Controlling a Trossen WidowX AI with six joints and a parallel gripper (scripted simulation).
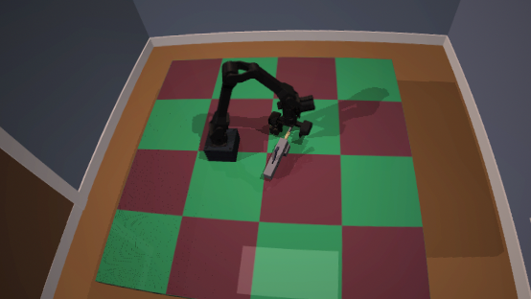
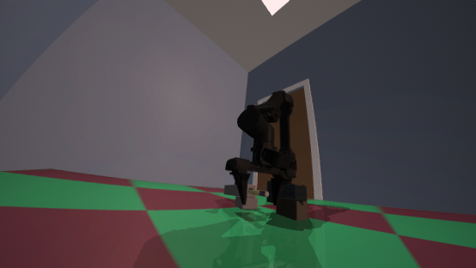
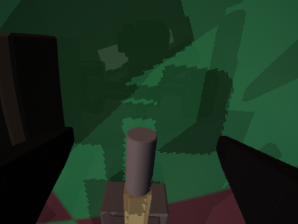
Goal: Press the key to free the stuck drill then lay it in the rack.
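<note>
My gripper tip is now 40 mm to the left of the drill, 30 mm below it and 20 mm past it. Also, from my gripper tip: key: 140 mm to the right, 70 mm behind, 60 mm above; grey holder block: 130 mm to the right, 60 mm behind, 10 mm above; dark rack: 60 mm behind, 50 mm to the left.
</note>
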